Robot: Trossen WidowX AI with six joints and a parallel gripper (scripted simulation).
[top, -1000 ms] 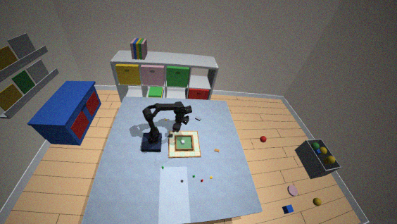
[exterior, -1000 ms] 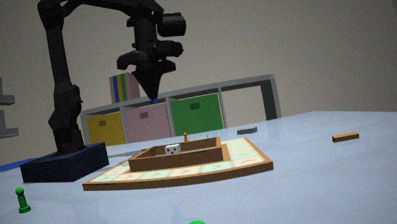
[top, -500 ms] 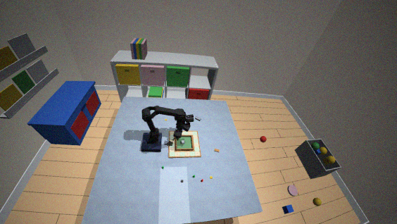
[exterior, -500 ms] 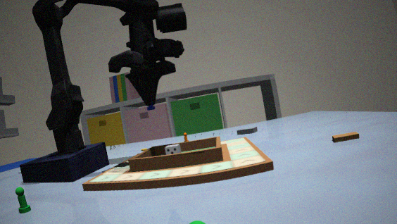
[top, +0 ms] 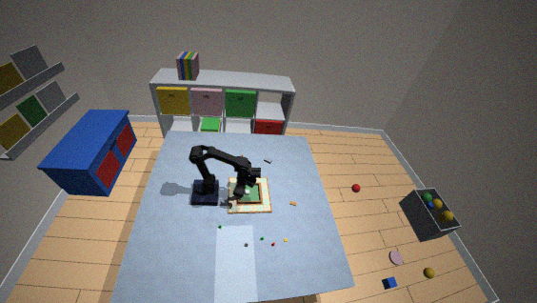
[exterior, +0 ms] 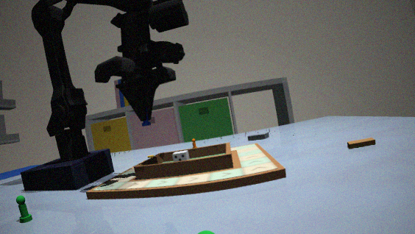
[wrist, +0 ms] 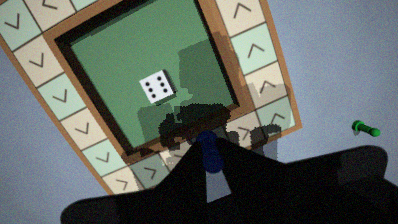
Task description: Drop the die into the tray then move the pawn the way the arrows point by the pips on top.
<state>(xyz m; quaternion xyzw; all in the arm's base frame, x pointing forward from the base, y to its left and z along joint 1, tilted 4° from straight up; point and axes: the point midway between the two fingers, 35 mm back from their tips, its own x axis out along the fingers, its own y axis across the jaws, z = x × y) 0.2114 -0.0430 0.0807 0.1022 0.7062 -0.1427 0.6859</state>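
My gripper tip is 8 cm above the white die, 5 cm short of it and 2 cm to the right of it. Also, from my gripper tip: green tray floor (10 cm below, 6 cm ahead, 2 cm to the left); then blue pawn (1 cm above); then wooden block (36 cm ahead, 10 cm below, 8 cm to the right).
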